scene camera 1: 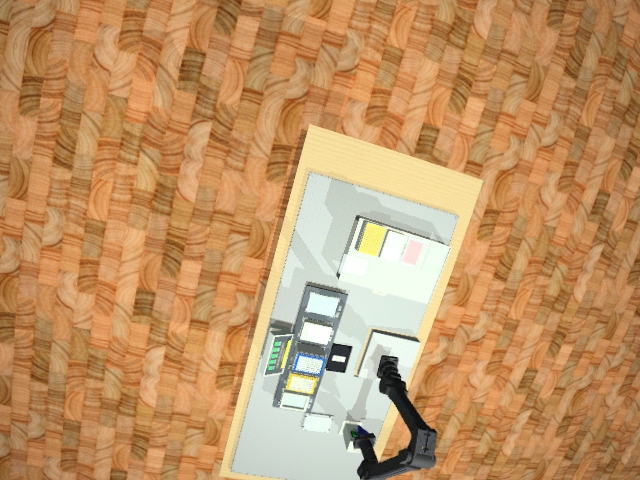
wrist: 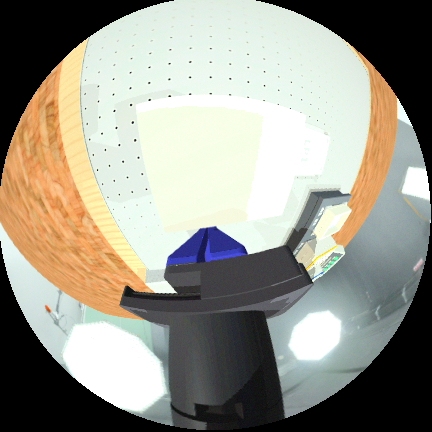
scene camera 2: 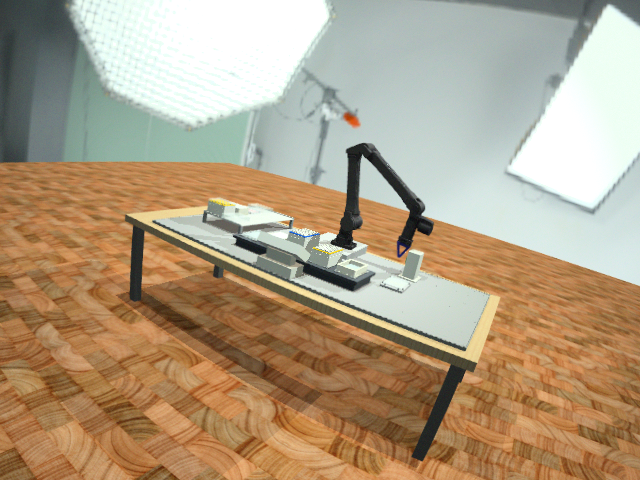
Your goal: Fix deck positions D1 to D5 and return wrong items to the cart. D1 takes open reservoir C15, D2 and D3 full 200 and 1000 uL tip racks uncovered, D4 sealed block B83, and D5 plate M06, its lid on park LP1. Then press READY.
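Places are measured from the arm's base along level axes (x ahead, y left, z up), in millimetres.
Pixels of known places: gripper, fingertip midpoint: (scene camera 1: 358,425) (scene camera 2: 398,257); arm's base at its link origin: (scene camera 1: 387,366) (scene camera 2: 343,245).
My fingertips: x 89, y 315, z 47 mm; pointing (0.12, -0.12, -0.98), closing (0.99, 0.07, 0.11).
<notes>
For each thing: its top centre in the pictures, then the offset to it from my fingertips. "pt": a spot on its surface instead.
- pale READY box at its top centre: (wrist: 234,170) (scene camera 2: 416,251) (scene camera 1: 355,447) dx +10, dy +81, dz +54 mm
- pale open reservoir at its top centre: (wrist: 336,224) (scene camera 2: 353,264) (scene camera 1: 294,402) dx +339, dy -110, dz +3 mm
- yellow-edged tip rack at its top centre: (wrist: 321,259) (scene camera 2: 328,247) (scene camera 1: 301,384) dx +328, dy -233, dz +36 mm
- blue-edged tip rack at its top centre: (wrist: 307,283) (scene camera 2: 305,231) (scene camera 1: 309,365) dx +318, dy -357, dz +69 mm
- white block at its top centre: (scene camera 1: 316,333) dx +306, dy -480, dz +13 mm
- pale plate at its top centre: (scene camera 1: 322,305) (scene camera 2: 257,233) dx +296, dy -605, dz -14 mm
- Park LP1 at a spot on its surface: (wrist: 314,152) (scene camera 2: 395,283) (scene camera 1: 314,424) pt dx +209, dy +58, dz -58 mm
- pale cart at its top centre: (scene camera 1: 396,263) (scene camera 2: 250,214) dx +9, dy -846, dz -10 mm
- yellow rack at its top centre: (scene camera 1: 372,240) (scene camera 2: 222,200) dx +159, dy -940, dz +55 mm
- pink item at its top centre: (scene camera 1: 413,253) dx -52, dy -906, dz +1 mm
- black piece at a spot on its surface: (scene camera 1: 339,358) pt dx +153, dy -324, dz -68 mm
- panel with green marks, surface spot: (scene camera 1: 278,354) pt dx +456, dy -374, dz +40 mm
My gripper (scene camera 1: 361,430) (scene camera 2: 400,254) (wrist: 209,223) is shut and empty, blue fingertips close to the upper button side of the pale READY box (scene camera 2: 413,264) (wrist: 205,160). Its green button (scene camera 1: 354,434) shows beside the fingers from above but is hidden in the wrist view; contact cannot be told. On the dark deck are a pale open reservoir (scene camera 1: 294,400) (scene camera 2: 353,267), yellow-edged tip rack (scene camera 1: 301,383) (scene camera 2: 326,255), blue-edged tip rack (scene camera 1: 309,364) (scene camera 2: 303,236), white block (scene camera 1: 316,332) and pale plate (scene camera 1: 323,303). Park LP1 (scene camera 1: 317,422) (scene camera 2: 395,283) (wrist: 314,152) is a pale rectangle; its lid cannot be distinguished.
The pale cart (scene camera 1: 392,284) (scene camera 2: 266,218) holds a yellow rack (scene camera 1: 371,239) (scene camera 2: 221,206), white item (scene camera 1: 393,245), pink item (scene camera 1: 413,252) and another white item (scene camera 1: 355,265). A black piece (scene camera 1: 339,358) lies beside the deck. A panel with green marks (scene camera 1: 278,354) stands at its other side.
</notes>
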